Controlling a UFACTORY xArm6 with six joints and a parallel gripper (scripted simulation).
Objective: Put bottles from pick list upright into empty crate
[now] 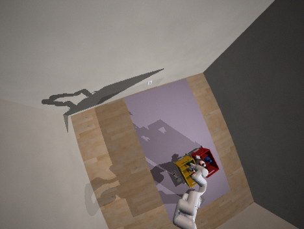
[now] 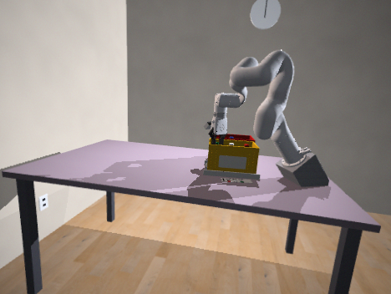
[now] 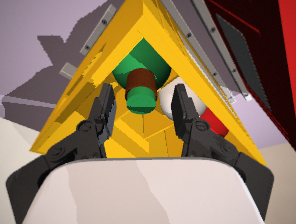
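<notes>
Now: hand 80 mm above the green-label bottle. Also, from my hand: red crate 210 mm to the right, 80 mm below, 30 mm behind; then white bottle 80 mm below, 80 mm behind, 30 mm to the right; then yellow crate 90 mm behind, 80 mm below, 10 mm to the left.
</notes>
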